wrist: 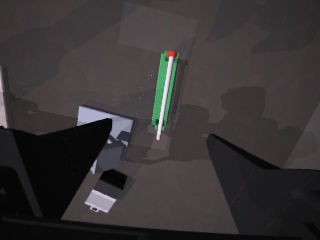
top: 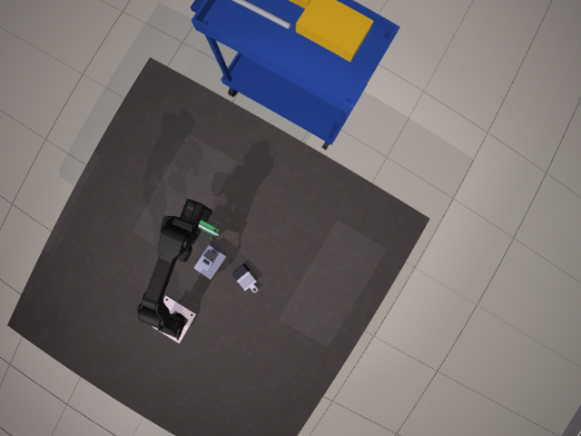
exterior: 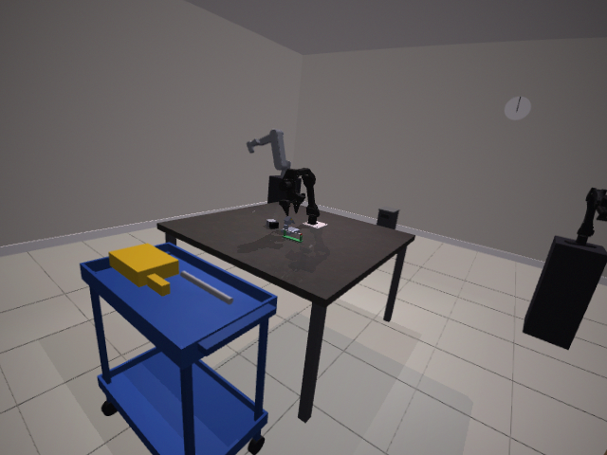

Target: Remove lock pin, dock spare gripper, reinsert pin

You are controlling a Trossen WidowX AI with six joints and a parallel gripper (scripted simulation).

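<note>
My gripper tip is now 24 cm to the left of the spare gripper, 13 cm above it and 7 cm past it. Also, from my gripper tip: green flat bracket (13 cm below, 2 cm to the left); grey mount (10 cm below, 8 cm to the right, 8 cm behind).
</note>
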